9 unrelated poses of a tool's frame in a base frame.
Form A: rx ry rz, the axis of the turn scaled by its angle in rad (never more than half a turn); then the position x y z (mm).
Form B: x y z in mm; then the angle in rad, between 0 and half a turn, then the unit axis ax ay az. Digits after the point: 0 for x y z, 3 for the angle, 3 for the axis.
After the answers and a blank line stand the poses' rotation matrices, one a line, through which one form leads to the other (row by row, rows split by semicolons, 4 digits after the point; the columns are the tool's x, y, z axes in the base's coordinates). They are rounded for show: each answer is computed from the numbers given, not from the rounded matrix.
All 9 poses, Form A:
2.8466 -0.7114 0.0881 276 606 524
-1.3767 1.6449 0.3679 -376 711 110
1.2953 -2.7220 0.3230 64 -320 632
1.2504 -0.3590 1.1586 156 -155 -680
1.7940 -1.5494 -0.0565 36 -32 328
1.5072 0.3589 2.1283 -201 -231 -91
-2.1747 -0.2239 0.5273 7 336 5
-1.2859 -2.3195 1.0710 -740 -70 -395
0.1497 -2.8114 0.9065 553 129 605
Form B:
276 606 524 2.935 0.970 -0.242 0.030
-376 711 110 2.176 -0.633 0.756 0.169
64 -320 632 3.032 0.427 -0.898 0.107
156 -155 -680 1.742 0.718 -0.206 0.665
36 -32 328 2.371 0.757 -0.653 -0.024
-201 -231 -91 2.633 0.573 0.136 0.808
7 336 5 2.249 -0.967 -0.100 0.234
-740 -70 -395 2.860 -0.450 -0.811 0.374
553 129 605 2.958 0.051 -0.951 0.306

0.8820 -0.4712 0.0080; -0.4589 -0.8626 -0.2129; 0.1072 0.1841 -0.9770
0.0587 -0.8892 0.4536; -0.6113 0.3272 0.7206; -0.7892 -0.3196 -0.5243
-0.6300 -0.7766 -0.0077; -0.7532 0.6134 -0.2376; 0.1892 -0.1439 -0.9713
0.4326 -0.8285 0.3557; 0.4822 -0.1207 -0.8677; 0.7618 0.5469 0.3473
0.2656 -0.8326 -0.4861; -0.8658 0.0158 -0.5002; 0.4241 0.5537 -0.7166
-0.2592 -0.2478 0.9335; 0.5402 -0.8384 -0.0726; 0.8006 0.4855 0.3512
0.8944 -0.0259 -0.4465; 0.3393 -0.6112 0.7151; -0.2914 -0.7911 -0.5378
-0.5644 0.6109 -0.5553; 0.8188 0.3288 -0.4705; -0.1049 -0.7202 -0.6858
-0.9781 -0.1514 -0.1430; -0.0394 0.8086 -0.5870; 0.2046 -0.5685 -0.7969

